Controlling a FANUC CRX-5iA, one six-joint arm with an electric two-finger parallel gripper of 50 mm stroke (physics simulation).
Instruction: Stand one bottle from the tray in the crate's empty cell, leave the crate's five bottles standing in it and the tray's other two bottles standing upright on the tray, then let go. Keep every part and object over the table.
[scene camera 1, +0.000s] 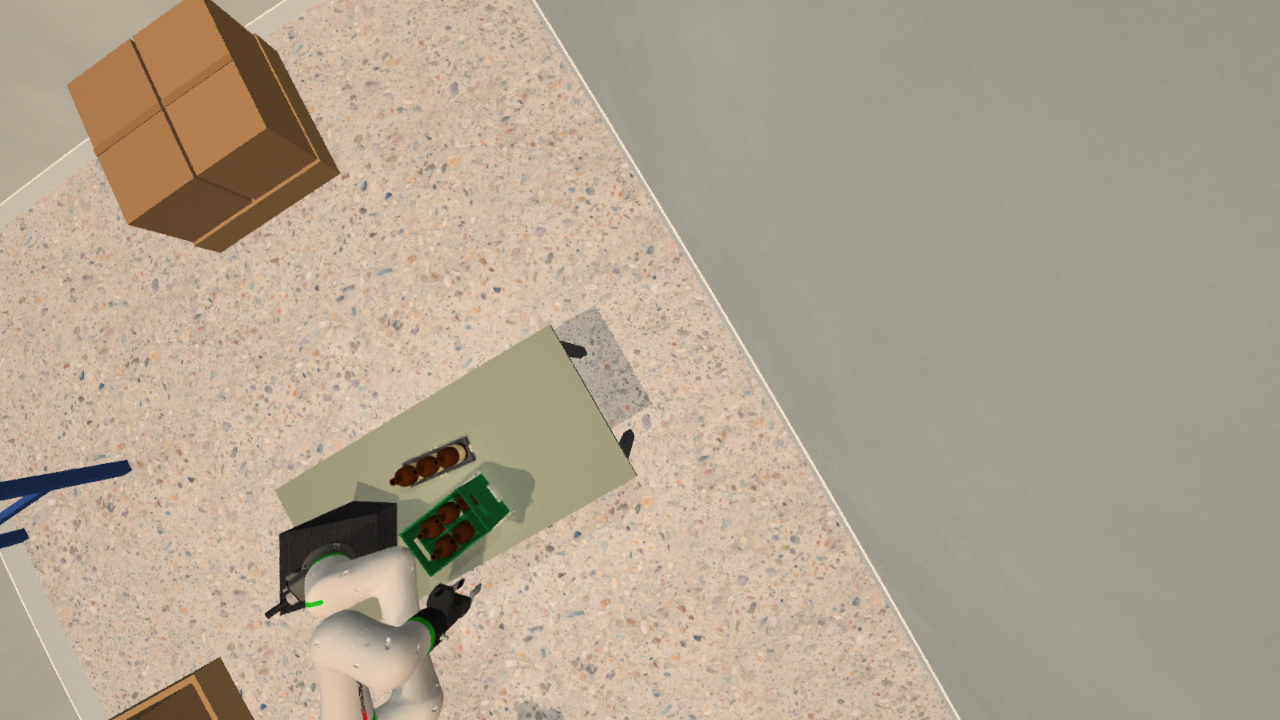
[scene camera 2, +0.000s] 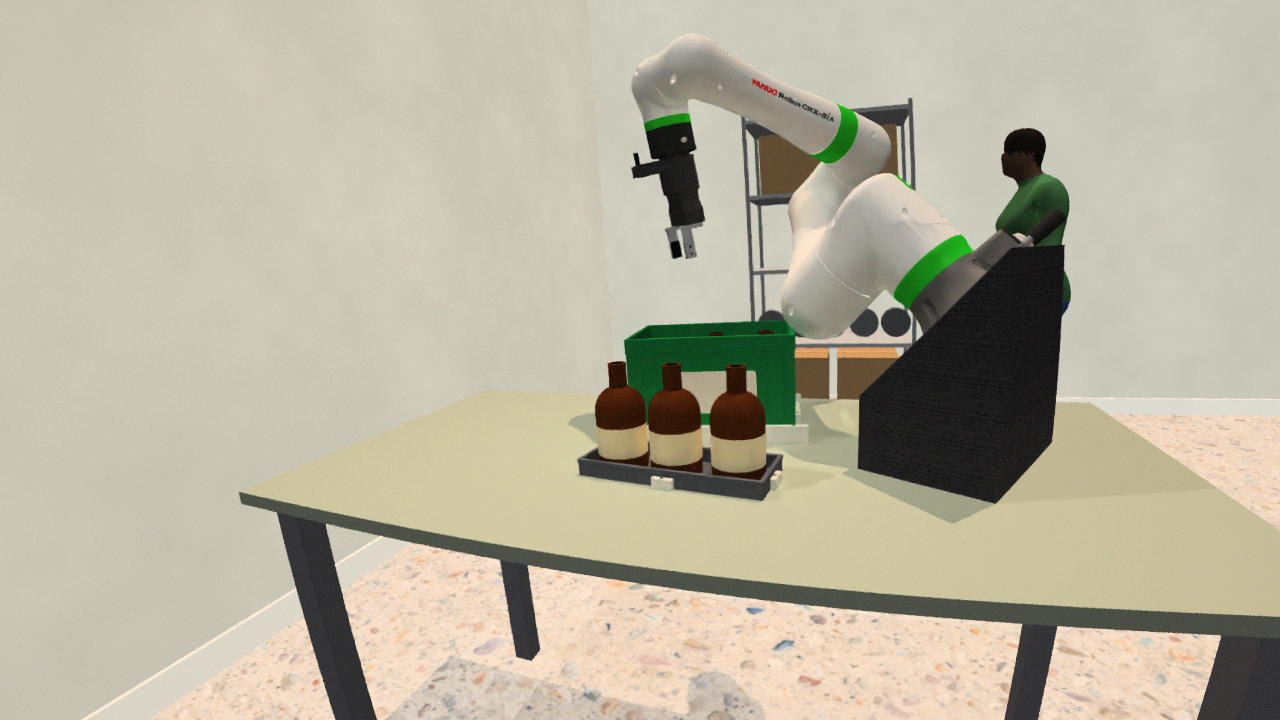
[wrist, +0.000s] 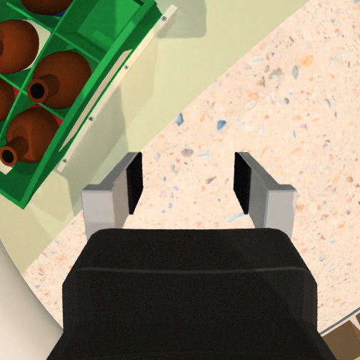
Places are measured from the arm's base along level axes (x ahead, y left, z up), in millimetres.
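Where they show: gripper, fingertip midpoint: (scene camera 1: 471, 584) (scene camera 2: 684, 257); arm's base at its link origin: (scene camera 1: 329, 564) (scene camera 2: 972, 313).
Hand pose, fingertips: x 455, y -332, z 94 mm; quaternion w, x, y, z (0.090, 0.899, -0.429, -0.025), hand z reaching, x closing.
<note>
Things, the pixels of their top centre, and the offset from my fingertips. "*": a spot on its surface instead. Level surfaces: height alone.
- dark tray at a spot on its surface: (scene camera 2: 716, 486) * 100 mm back, 476 mm left, 290 mm down
- green crate at its top centre: (scene camera 2: 712, 329) (scene camera 1: 443, 533) 71 mm back, 176 mm left, 126 mm down
- table at its surface level: 302 mm down
Three brown bottles (scene camera 1: 426, 465) (scene camera 2: 674, 416) with cream labels stand upright in a row on the dark tray (scene camera 2: 716, 486). The green crate (scene camera 1: 490, 517) (scene camera 2: 778, 385) (wrist: 42, 175) stands beside the tray. In the wrist view, brown bottles (wrist: 62, 80) stand in its cells, some cut off by the frame edge, and an empty cell (wrist: 107, 25) shows at the top. My gripper (scene camera 1: 470, 589) (scene camera 2: 682, 252) (wrist: 187, 170) is open and empty. It hangs well above crate height, past the table edge on the crate's far side from the tray, with floor between its fingers in the wrist view.
The black wedge-shaped base (scene camera 1: 340, 528) (scene camera 2: 966, 385) stands on the table (scene camera 1: 537, 402) (scene camera 2: 447, 483) beside the crate. Pale strips (wrist: 91, 118) (scene camera 2: 787, 435) lie along the crate's foot. A wall, a shelf rack (scene camera 2: 747, 232) and a person (scene camera 2: 1038, 201) are behind the arm.
</note>
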